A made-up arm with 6 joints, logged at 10 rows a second.
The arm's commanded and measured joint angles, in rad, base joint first. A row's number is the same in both.
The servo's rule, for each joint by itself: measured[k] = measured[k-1] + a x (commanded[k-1-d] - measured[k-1]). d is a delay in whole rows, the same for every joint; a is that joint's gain. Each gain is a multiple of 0.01, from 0.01 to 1. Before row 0 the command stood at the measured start. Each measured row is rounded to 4 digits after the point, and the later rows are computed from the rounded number. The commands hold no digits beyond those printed.
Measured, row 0:
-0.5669, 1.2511, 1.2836, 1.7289, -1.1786, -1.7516
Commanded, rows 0 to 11:
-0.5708, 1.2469, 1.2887, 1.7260, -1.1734, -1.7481
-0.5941, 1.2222, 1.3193, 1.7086, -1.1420, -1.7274
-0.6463, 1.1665, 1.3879, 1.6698, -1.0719, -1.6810
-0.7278, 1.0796, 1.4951, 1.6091, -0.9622, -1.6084
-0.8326, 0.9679, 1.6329, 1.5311, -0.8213, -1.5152
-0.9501, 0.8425, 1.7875, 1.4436, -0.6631, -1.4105
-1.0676, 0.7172, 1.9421, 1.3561, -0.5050, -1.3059
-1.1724, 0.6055, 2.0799, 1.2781, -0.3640, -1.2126
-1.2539, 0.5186, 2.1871, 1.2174, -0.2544, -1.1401
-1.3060, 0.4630, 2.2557, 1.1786, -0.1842, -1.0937
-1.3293, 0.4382, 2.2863, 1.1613, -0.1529, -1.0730
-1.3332, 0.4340, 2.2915, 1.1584, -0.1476, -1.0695
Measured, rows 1 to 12:
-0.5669, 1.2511, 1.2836, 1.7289, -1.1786, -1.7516
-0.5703, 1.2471, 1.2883, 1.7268, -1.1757, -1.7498
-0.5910, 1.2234, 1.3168, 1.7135, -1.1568, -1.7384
-0.6391, 1.1693, 1.3822, 1.6816, -1.1093, -1.7091
-0.7163, 1.0841, 1.4861, 1.6287, -1.0269, -1.6577
-0.8175, 0.9737, 1.6212, 1.5575, -0.9118, -1.5850
-0.9329, 0.8491, 1.7742, 1.4744, -0.7725, -1.4960
-1.0501, 0.7238, 1.9287, 1.3880, -0.6227, -1.3990
-1.1565, 0.6114, 2.0678, 1.3078, -0.4778, -1.3039
-1.2412, 0.5232, 2.1776, 1.2418, -0.3527, -1.2204
-1.2976, 0.4660, 2.2495, 1.1957, -0.2583, -1.1558
-1.3252, 0.4396, 2.2834, 1.1706, -0.1993, -1.1136
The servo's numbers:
d 1
a 0.87 0.95 0.92 0.73 0.56 0.51

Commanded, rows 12 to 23:
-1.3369, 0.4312, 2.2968, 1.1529, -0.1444, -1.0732
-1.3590, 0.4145, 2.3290, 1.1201, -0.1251, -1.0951
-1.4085, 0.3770, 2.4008, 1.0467, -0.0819, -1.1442
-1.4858, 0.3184, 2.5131, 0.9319, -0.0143, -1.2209
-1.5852, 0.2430, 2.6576, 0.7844, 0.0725, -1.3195
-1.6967, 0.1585, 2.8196, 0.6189, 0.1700, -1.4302
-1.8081, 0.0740, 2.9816, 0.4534, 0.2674, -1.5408
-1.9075, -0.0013, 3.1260, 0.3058, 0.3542, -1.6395
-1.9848, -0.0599, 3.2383, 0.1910, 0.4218, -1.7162
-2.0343, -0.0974, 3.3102, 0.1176, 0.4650, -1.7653
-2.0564, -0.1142, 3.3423, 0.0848, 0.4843, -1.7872
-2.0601, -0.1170, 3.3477, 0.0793, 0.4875, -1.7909
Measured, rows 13 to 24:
-1.3322, 0.4343, 2.2909, 1.1617, -0.1703, -1.0911
-1.3363, 0.4314, 2.2963, 1.1553, -0.1558, -1.0820
-1.3560, 0.4153, 2.3264, 1.1296, -0.1386, -1.0887
-1.4017, 0.3789, 2.3948, 1.0691, -0.1068, -1.1170
-1.4749, 0.3214, 2.5036, 0.9689, -0.0550, -1.1700
-1.5709, 0.2469, 2.6453, 0.8342, 0.0164, -1.2462
-1.6803, 0.1629, 2.8057, 0.6770, 0.1024, -1.3400
-1.7915, 0.0784, 2.9675, 0.5138, 0.1948, -1.4424
-1.8924, 0.0027, 3.1133, 0.3620, 0.2841, -1.5429
-1.9728, -0.0568, 3.2283, 0.2372, 0.3612, -1.6313
-2.0263, -0.0954, 3.3036, 0.1499, 0.4193, -1.6996
-2.0525, -0.1133, 3.3392, 0.1024, 0.4557, -1.7443

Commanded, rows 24 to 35:
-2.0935, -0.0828, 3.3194, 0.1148, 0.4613, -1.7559
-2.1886, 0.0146, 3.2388, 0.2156, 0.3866, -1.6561
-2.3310, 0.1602, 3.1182, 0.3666, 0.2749, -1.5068
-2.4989, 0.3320, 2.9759, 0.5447, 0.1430, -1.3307
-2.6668, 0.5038, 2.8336, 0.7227, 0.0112, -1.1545
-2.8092, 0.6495, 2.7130, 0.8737, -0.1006, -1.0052
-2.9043, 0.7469, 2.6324, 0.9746, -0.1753, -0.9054
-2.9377, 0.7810, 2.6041, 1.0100, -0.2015, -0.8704
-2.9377, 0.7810, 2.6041, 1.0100, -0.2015, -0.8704
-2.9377, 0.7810, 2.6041, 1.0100, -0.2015, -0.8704
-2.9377, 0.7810, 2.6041, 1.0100, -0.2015, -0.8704
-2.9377, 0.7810, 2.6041, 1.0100, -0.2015, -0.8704
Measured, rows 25 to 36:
-2.0591, -0.1168, 3.3470, 0.0855, 0.4735, -1.7681
-2.0890, -0.0845, 3.3216, 0.1069, 0.4667, -1.7619
-2.1757, 0.0096, 3.2454, 0.1863, 0.4218, -1.7079
-2.3108, 0.1527, 3.1284, 0.3179, 0.3395, -1.6053
-2.4744, 0.3230, 2.9881, 0.4835, 0.2295, -1.4653
-2.6418, 0.4948, 2.8460, 0.6581, 0.1073, -1.3068
-2.7874, 0.6418, 2.7236, 0.8155, -0.0091, -1.1530
-2.8891, 0.7416, 2.6397, 0.9316, -0.1022, -1.0267
-2.9314, 0.7790, 2.6069, 0.9888, -0.1578, -0.9470
-2.9369, 0.7809, 2.6043, 1.0043, -0.1823, -0.9079
-2.9376, 0.7810, 2.6041, 1.0085, -0.1931, -0.8888
-2.9377, 0.7810, 2.6041, 1.0096, -0.1978, -0.8794

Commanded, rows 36 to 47:
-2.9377, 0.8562, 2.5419, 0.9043, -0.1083, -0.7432
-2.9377, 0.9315, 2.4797, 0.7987, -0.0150, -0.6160
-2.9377, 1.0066, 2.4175, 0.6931, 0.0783, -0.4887
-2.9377, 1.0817, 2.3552, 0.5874, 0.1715, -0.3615
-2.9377, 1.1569, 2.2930, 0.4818, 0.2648, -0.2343
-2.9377, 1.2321, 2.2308, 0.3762, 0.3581, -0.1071
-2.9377, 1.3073, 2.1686, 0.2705, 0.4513, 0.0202
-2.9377, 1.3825, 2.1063, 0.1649, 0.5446, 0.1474
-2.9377, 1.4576, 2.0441, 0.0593, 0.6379, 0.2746
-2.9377, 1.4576, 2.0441, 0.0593, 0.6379, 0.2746
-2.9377, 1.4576, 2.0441, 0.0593, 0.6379, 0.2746
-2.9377, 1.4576, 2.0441, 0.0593, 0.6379, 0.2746
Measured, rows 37 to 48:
-2.9377, 0.7810, 2.6041, 1.0099, -0.1999, -0.8748
-2.9377, 0.8524, 2.5469, 0.9328, -0.1486, -0.8077
-2.9377, 0.9275, 2.4851, 0.8349, -0.0738, -0.7099
-2.9377, 1.0026, 2.4229, 0.7314, 0.0114, -0.5971
-2.9377, 1.0777, 2.3606, 0.6263, 0.1011, -0.4769
-2.9377, 1.1529, 2.2984, 0.5208, 0.1928, -0.3532
-2.9377, 1.2281, 2.2362, 0.4152, 0.2854, -0.2277
-2.9377, 1.3033, 2.1740, 0.3096, 0.3783, -0.1013
-2.9377, 1.3785, 2.1117, 0.2040, 0.4714, 0.0255
-2.9377, 1.4536, 2.0495, 0.0984, 0.5646, 0.1525
-2.9377, 1.4574, 2.0445, 0.0699, 0.6056, 0.2148
-2.9377, 1.4576, 2.0441, 0.0622, 0.6237, 0.2453

